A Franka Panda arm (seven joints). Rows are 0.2 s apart.
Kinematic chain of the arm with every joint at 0, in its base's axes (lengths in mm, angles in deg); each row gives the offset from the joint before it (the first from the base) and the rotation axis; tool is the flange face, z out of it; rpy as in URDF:
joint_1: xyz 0 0 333 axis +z
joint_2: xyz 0 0 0 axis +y
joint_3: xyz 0 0 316 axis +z
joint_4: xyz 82.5 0 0 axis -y
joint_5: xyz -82.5 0 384 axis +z
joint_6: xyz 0 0 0 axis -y
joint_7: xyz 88 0 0 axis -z
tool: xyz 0 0 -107 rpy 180 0 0
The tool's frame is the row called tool.
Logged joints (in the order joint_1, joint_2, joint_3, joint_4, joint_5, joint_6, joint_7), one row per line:
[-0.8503, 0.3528, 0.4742, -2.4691, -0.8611, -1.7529, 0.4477]
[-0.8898, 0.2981, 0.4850, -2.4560, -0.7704, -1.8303, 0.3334]
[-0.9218, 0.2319, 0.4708, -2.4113, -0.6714, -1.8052, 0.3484]
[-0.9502, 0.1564, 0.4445, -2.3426, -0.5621, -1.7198, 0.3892]
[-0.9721, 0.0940, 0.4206, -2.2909, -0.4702, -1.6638, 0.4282]
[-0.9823, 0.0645, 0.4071, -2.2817, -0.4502, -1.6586, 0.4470]
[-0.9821, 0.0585, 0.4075, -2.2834, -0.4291, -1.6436, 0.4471]
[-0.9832, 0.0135, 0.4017, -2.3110, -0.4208, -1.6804, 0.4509]
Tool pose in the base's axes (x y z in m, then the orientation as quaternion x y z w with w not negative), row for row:
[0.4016, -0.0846, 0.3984, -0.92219, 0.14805, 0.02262, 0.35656]
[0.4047, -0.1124, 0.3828, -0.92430, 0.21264, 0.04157, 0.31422]
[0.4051, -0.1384, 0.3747, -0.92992, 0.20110, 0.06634, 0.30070]
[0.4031, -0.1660, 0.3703, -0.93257, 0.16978, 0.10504, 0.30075]
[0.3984, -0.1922, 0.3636, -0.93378, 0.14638, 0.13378, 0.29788]
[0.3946, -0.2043, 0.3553, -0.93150, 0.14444, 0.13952, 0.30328]
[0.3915, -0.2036, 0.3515, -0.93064, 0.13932, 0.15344, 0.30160]
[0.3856, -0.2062, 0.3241, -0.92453, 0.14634, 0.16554, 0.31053]
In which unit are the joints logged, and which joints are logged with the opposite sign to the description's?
The joints are logged in radians. Opposite sign: joint_2, joint_5, joint_6, joint_7.
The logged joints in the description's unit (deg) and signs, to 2 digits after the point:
[-48.72, -20.21, 27.17, -141.47, 49.34, 100.43, -25.65]
[-50.98, -17.08, 27.79, -140.72, 44.14, 104.87, -19.10]
[-52.82, -13.29, 26.97, -138.16, 38.47, 103.43, -19.96]
[-54.44, -8.96, 25.47, -134.22, 32.21, 98.54, -22.30]
[-55.70, -5.39, 24.10, -131.26, 26.94, 95.33, -24.53]
[-56.28, -3.70, 23.33, -130.73, 25.79, 95.03, -25.61]
[-56.27, -3.35, 23.35, -130.83, 24.59, 94.17, -25.62]
[-56.33, -0.77, 23.02, -132.41, 24.11, 96.28, -25.83]

